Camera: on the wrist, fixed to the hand. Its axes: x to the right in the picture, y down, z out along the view.
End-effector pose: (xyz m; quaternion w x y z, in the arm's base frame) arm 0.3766 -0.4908 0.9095 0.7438 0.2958 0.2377 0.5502
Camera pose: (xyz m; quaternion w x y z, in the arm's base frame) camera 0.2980 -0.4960 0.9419 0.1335 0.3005 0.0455 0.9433
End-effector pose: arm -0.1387 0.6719 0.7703 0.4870 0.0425 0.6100 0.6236
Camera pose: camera -0.1847 0.6487 0.8381 0.1482 -0.3695 -0.4557 -0.7961
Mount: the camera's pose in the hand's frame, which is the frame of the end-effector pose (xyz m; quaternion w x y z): -0.0280 0.0749 -0.0294 0.7180 -0.0152 0.1158 0.6862
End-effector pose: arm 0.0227 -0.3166 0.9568 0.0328 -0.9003 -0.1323 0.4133
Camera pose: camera 0.0432 -0.3947 0.9841 0.2584 0.7856 -0.5203 -0.2130
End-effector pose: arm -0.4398 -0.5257 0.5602 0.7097 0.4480 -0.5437 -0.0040
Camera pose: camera -0.4645 -0.4485 0.5864 0.5821 -0.0617 -0.6155 0.5277
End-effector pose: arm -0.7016 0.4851 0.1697 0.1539 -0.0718 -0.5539 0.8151
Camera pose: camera -0.6796 0.4764 0.0879 0.3858 0.5283 0.3430 -0.6741
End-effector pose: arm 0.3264 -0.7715 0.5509 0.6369 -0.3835 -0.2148 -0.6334
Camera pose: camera 0.3900 -0.7831 0.4954 0.9109 -0.3591 0.1923 -0.0654
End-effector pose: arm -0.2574 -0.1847 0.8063 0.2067 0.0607 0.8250 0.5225
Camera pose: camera -0.2526 -0.1847 0.8914 0.3047 -0.5460 -0.5667 -0.5365
